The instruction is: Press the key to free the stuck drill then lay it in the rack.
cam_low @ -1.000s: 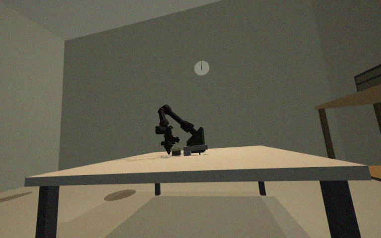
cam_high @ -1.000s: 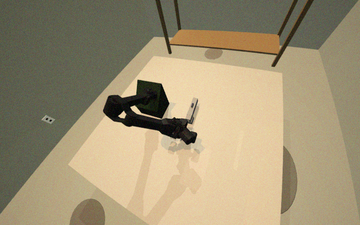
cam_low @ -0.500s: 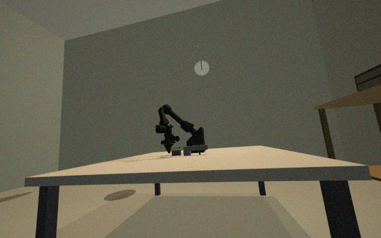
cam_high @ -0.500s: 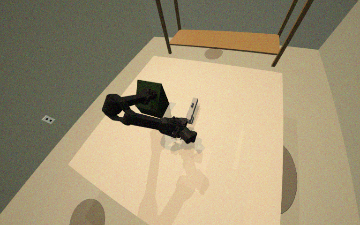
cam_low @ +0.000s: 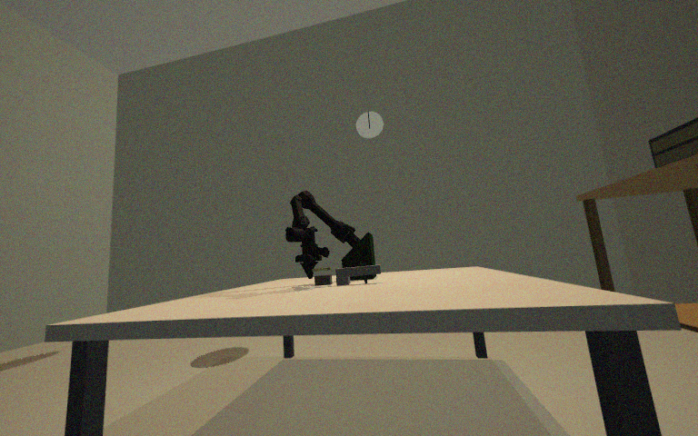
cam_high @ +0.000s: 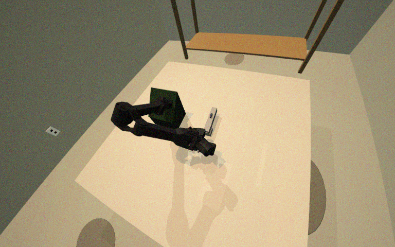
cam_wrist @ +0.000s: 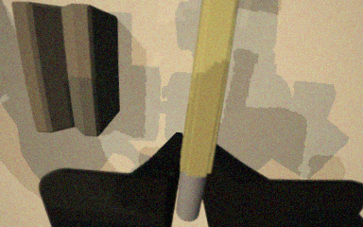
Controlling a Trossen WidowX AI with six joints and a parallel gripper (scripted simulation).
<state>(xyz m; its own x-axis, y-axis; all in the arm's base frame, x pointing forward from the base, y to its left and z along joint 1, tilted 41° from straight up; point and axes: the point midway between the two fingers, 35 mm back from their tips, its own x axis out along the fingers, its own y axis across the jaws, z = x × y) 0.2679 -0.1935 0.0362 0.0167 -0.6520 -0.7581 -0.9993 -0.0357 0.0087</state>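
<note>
Now: the drill 4 cm to the left of my gripper tip and 4 cm above it. Also, from my gripper tip: grey housing: 20 cm to the left, 1 cm above; then small blue key: 23 cm to the left, 2 cm above, 1 cm behind.
</note>
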